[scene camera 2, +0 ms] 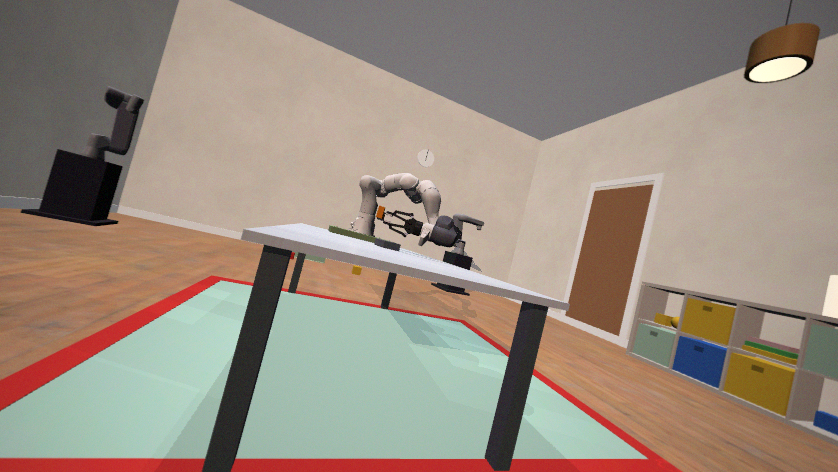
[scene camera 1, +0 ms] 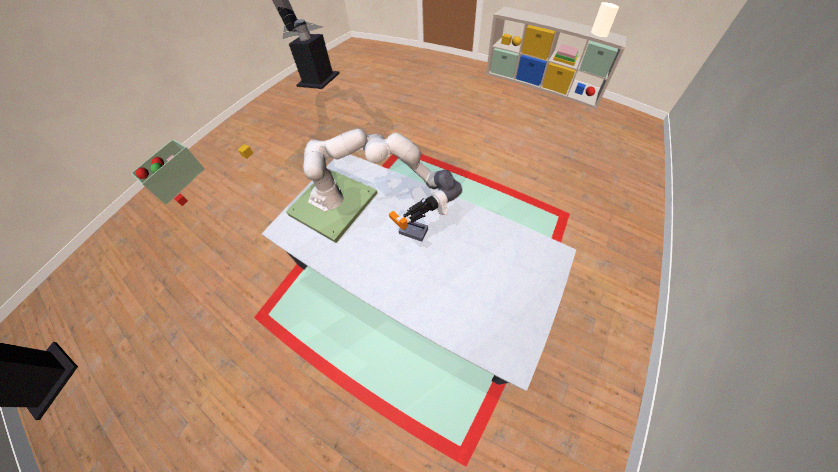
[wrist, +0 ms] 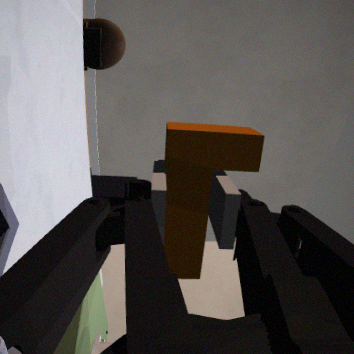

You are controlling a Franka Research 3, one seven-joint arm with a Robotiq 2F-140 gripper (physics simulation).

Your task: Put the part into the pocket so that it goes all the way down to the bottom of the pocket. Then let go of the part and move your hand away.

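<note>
The part, an orange L-shaped block (scene camera 1: 394, 219) (scene camera 2: 381, 212) (wrist: 187, 200), is held above the table by my gripper (scene camera 1: 402, 221) (scene camera 2: 385, 218) (wrist: 184, 180), which is shut on its long leg. The gripper lies nearly level, its fingers pointing toward the robot's base. In the wrist view the short leg sticks out to the right at the top. The dark grey block with the pocket (scene camera 1: 414, 231) (scene camera 2: 387, 243) (wrist: 9, 225) lies on the table, below and beside the gripper. The part is apart from it. The inside of the pocket is partly hidden by its walls.
The white table (scene camera 1: 469, 281) (scene camera 2: 410, 263) (wrist: 45, 100) carries the pocket block and the green base plate (scene camera 1: 328, 227) (scene camera 2: 348, 232) (wrist: 92, 310) under the arm's foot. The base plate is beside the pocket block. A shelf unit (scene camera 1: 497, 24) stands far off by the wall.
</note>
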